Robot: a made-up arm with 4 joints.
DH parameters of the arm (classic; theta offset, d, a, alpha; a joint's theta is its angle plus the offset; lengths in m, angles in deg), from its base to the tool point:
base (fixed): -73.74 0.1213 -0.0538 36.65
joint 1: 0 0.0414 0.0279 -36.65
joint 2: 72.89 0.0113 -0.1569 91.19
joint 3: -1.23 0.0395 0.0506 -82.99
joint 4: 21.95 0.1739 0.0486 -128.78
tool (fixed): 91.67 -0.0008 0 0
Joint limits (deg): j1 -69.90..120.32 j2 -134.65..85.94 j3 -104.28..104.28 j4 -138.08..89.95
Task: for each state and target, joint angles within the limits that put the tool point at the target. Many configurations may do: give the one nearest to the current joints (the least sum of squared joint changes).
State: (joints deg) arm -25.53 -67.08 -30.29 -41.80
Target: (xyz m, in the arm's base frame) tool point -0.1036 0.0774 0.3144
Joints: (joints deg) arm -3.42 -107.43 -10.10 -55.99
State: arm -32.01 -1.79 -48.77 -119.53
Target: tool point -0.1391 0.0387 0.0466
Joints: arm -69.90 -7.69 -92.86 -98.04
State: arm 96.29 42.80 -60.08 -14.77
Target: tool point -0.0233 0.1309 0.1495
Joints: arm 109.21 51.18 -57.10 -18.47
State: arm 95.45 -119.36 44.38 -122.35
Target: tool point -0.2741 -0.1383 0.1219
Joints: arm 120.32 -81.95 56.78 -137.47
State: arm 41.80 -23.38 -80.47 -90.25
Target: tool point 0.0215 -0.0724 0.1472
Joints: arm 34.35 -18.87 -80.69 -63.56
